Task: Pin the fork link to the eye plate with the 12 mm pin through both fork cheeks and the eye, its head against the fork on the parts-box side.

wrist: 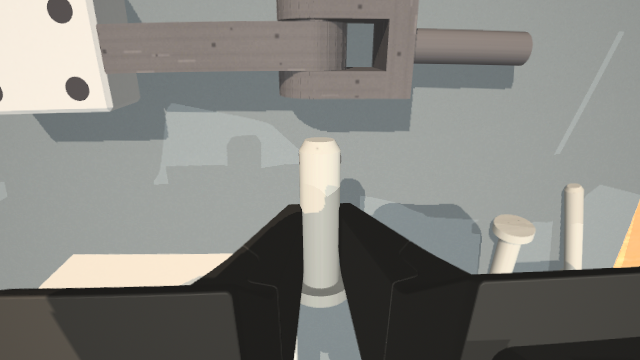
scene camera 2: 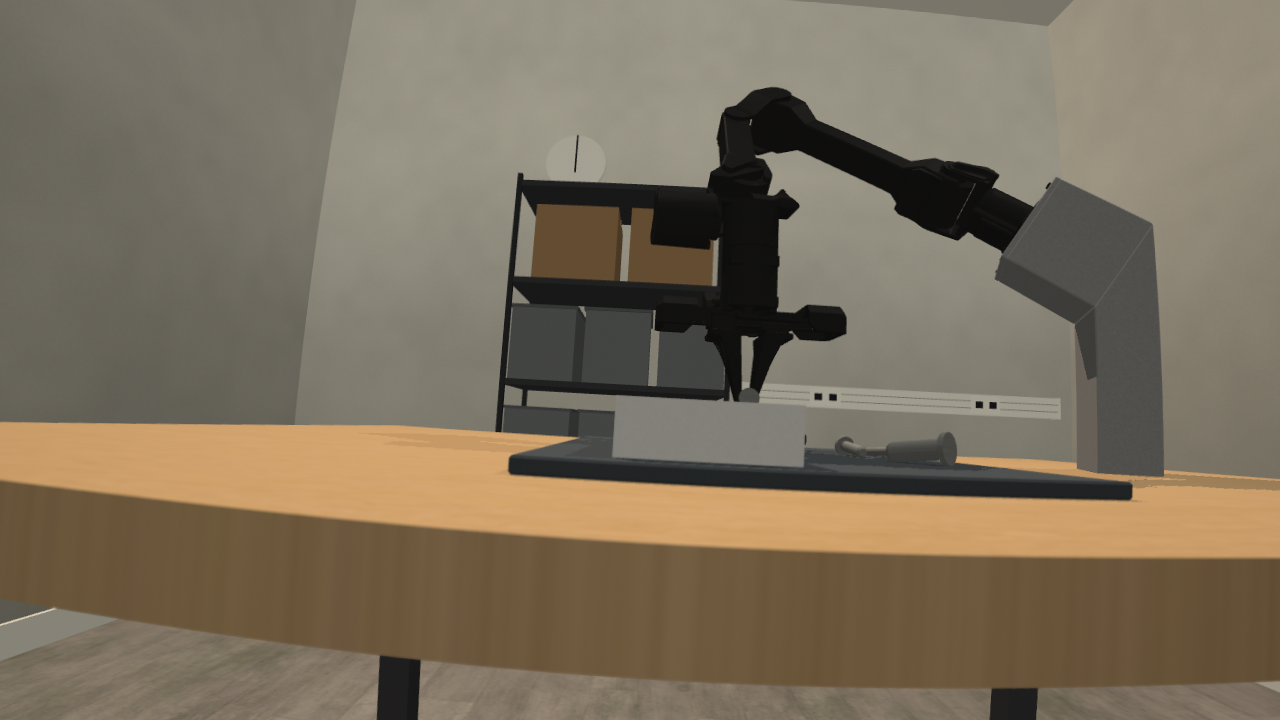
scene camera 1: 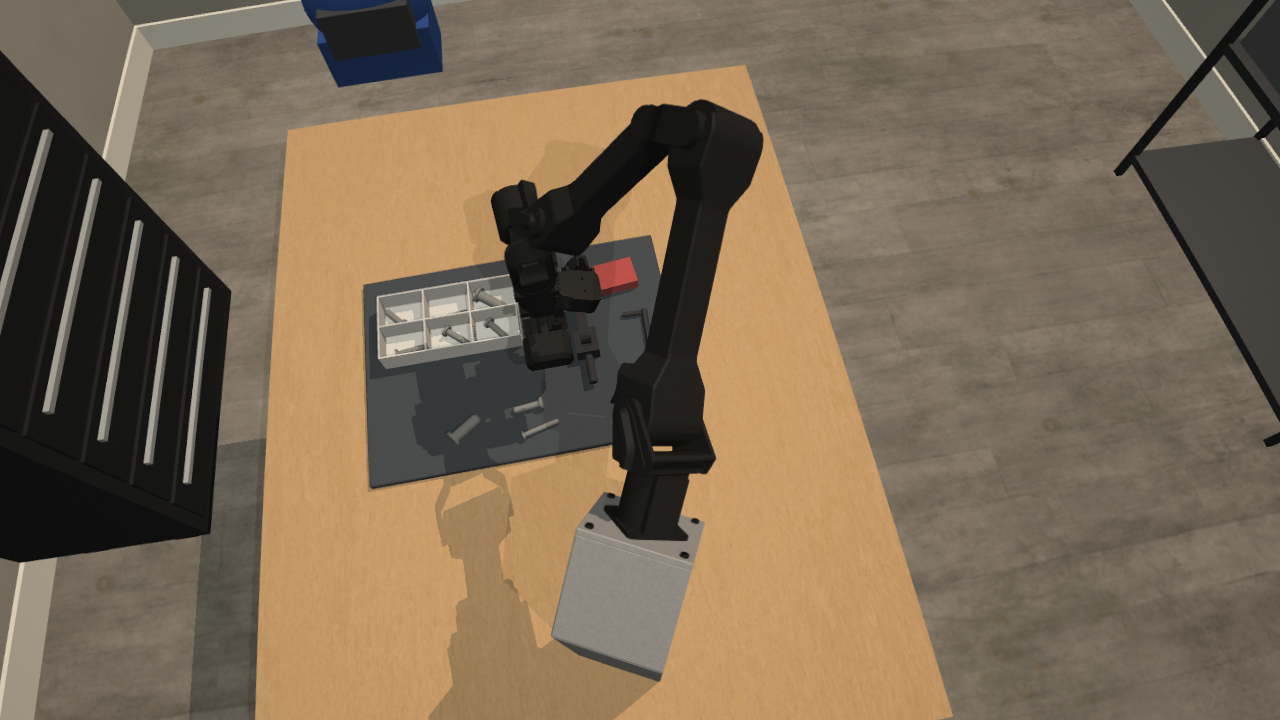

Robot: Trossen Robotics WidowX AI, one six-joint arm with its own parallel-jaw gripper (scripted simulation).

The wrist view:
gripper: 319, 217
fork link: 397, 42
long thin pin: 573, 193
dark mat: 203, 161
grey eye plate: 217, 46
mount block: 58, 64
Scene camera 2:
gripper: 744, 405
parts box: 655, 428
dark mat: 590, 457
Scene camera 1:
gripper: 548, 332
parts box: 420, 304
red block: 619, 275
dark mat: 410, 409
